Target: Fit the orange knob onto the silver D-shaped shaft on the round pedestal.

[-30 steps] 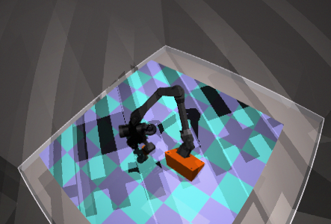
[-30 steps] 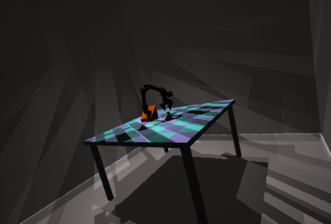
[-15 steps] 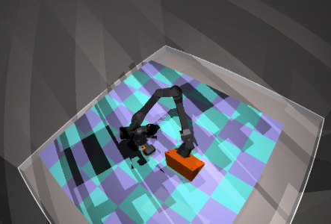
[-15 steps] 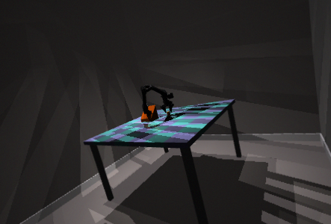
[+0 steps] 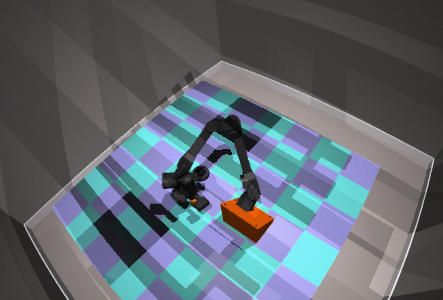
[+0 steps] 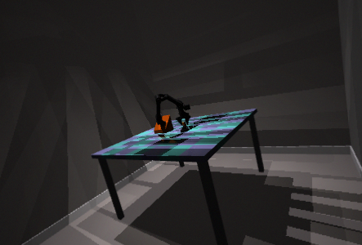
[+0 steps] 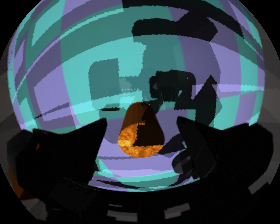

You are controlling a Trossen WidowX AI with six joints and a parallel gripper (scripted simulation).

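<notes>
Now: the orange knob 20 mm above my gripper tip. Also, from my gripper tip: dark round pedestal 100 mm ahead, 140 mm to the right, 10 mm above.
</notes>
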